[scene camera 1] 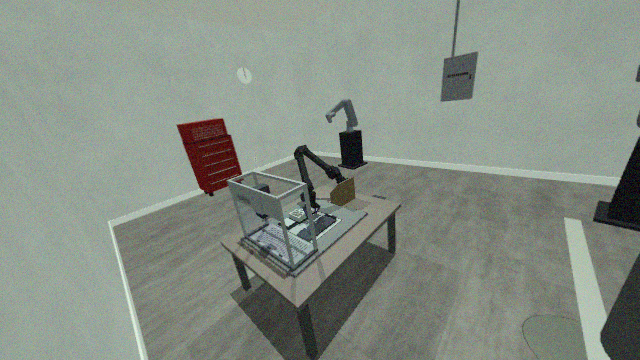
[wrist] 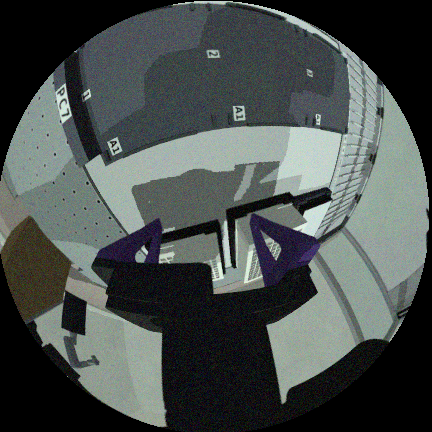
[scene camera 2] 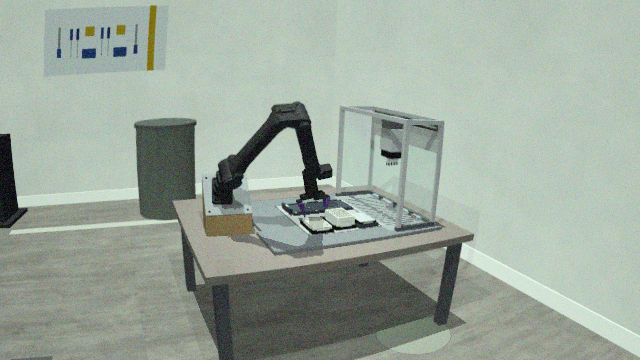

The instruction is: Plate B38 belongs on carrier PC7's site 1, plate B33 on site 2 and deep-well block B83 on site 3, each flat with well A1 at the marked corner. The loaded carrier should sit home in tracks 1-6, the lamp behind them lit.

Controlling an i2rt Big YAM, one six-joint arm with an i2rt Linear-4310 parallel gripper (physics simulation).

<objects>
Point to a dark carrier plate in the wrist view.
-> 173,79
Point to a clear enclosure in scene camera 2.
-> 423,150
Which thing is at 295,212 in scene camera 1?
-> A clear enclosure.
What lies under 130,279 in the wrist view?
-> My gripper.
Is my gripper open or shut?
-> Open.
</objects>
